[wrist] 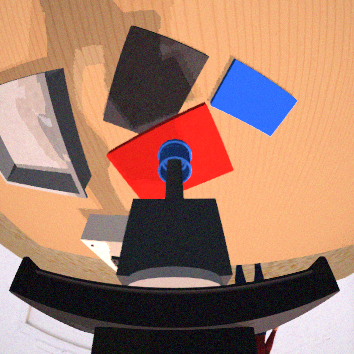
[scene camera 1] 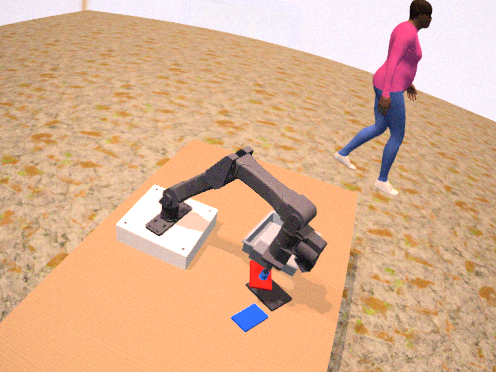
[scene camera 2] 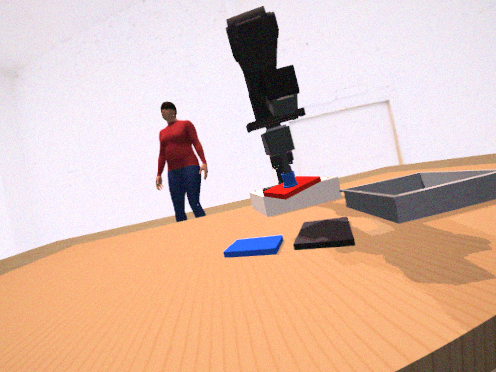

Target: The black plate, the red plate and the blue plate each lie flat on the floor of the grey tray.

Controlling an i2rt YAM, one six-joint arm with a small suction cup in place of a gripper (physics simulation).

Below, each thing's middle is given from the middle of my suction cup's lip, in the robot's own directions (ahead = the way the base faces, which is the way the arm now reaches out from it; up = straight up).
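The red plate (wrist: 135,159) is 10 mm below my suction cup and 10 mm behind it. Then there is the grey tray (scene camera 2: 406,198), which sits 90 mm below my suction cup, 280 mm to the left of it and 40 mm behind it. As for the blue plate (scene camera 2: 270,245), it is 100 mm below my suction cup, 90 mm to the right of it and 20 mm ahead.
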